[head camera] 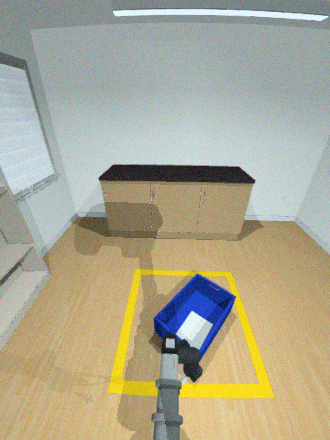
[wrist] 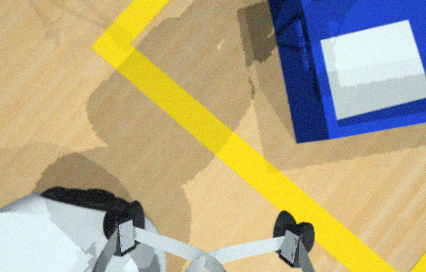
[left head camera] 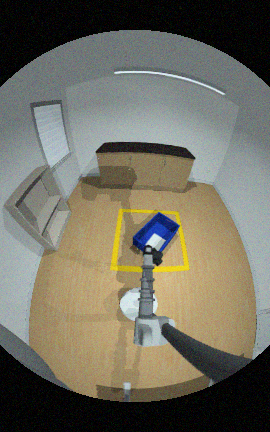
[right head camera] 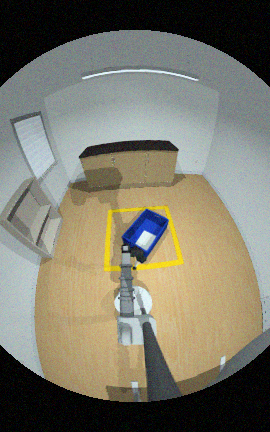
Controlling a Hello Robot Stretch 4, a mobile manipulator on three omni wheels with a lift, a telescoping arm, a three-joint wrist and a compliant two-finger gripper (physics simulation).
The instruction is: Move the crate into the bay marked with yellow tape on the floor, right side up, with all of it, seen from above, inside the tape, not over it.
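Note:
A blue open crate (head camera: 187, 306) (left head camera: 160, 229) (right head camera: 148, 225) (wrist: 302, 110) stands upright on the floor, turned at an angle to the yellow tape (head camera: 125, 330) (left head camera: 116, 245) (right head camera: 107, 240) (wrist: 200, 125). A white rectangle (head camera: 195, 327) (wrist: 375, 70) shows on its inside bottom. In the wrist view its nearest corner is inside the tape, with floor between. In the head view its far and right rim corners look close to or over the tape; whether they are inside from above, I cannot tell. My gripper (head camera: 185, 379) (wrist: 209, 223) is open and empty, above the floor by the near tape, apart from the crate.
A low wooden cabinet (head camera: 175, 207) (left head camera: 145, 170) (right head camera: 130, 167) with a black top stands at the back wall. A pale shelf unit (head camera: 15, 300) stands at the left. The robot's white base (left head camera: 131, 304) (wrist: 50, 235) is just outside the near tape.

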